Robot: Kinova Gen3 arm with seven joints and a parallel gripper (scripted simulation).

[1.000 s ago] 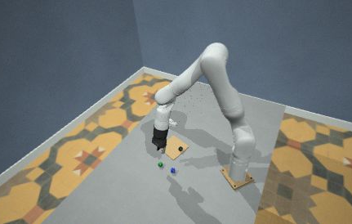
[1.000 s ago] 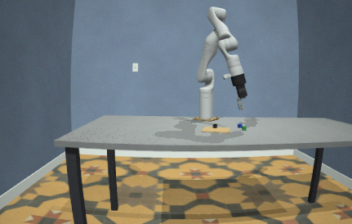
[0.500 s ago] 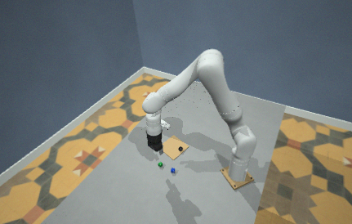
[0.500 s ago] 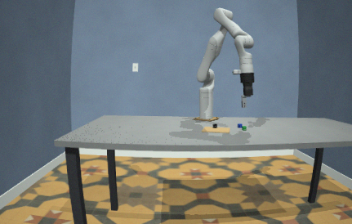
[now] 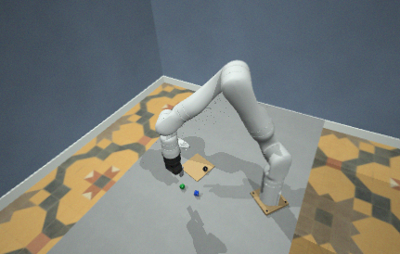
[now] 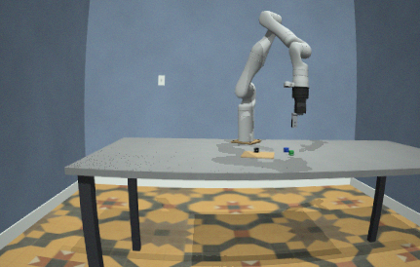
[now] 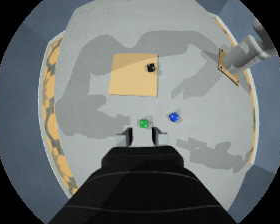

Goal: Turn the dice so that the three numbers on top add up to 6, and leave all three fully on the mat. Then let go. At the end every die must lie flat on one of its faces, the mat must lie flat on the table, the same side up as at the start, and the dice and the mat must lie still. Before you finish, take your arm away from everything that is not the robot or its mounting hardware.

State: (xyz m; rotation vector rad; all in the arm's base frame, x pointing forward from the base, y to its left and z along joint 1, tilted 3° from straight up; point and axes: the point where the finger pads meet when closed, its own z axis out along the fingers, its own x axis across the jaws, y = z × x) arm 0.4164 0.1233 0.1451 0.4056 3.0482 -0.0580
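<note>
The green die is 130 mm below my hand and 10 mm to the right of it. From my hand the other things lie so: black die (150 mm to the right, 130 mm below, 70 mm behind); blue die (130 mm below, 90 mm behind); tan mat (160 mm to the right, 140 mm below, 20 mm behind).
</note>
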